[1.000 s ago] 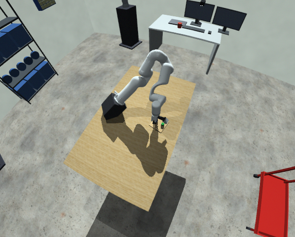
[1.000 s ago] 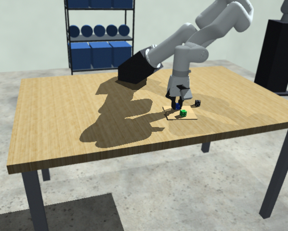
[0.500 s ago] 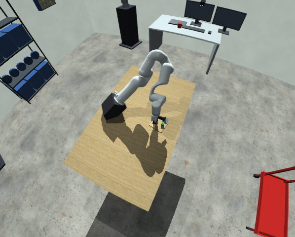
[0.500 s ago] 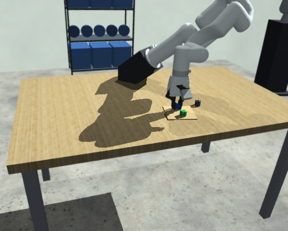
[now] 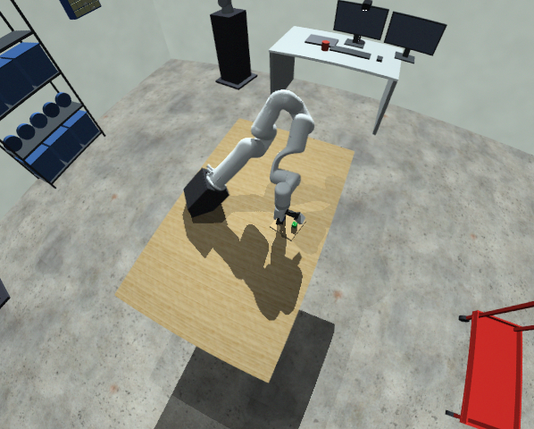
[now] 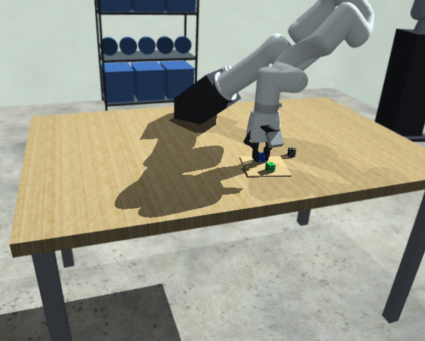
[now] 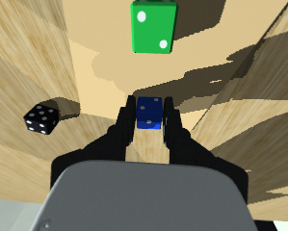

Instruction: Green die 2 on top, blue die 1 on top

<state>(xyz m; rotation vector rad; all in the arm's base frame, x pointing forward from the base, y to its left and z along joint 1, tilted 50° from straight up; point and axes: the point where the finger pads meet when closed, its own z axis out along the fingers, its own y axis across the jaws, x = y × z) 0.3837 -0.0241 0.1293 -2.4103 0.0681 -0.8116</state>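
Right now my hand is 1 cm above the blue die. From my hand the other things lie so: black die (12 cm to the left, 4 cm behind, 1 cm below); then tan mat (4 cm ahead, 2 cm below, 1 cm to the left); then green die (7 cm ahead, 1 cm to the left, 1 cm below).
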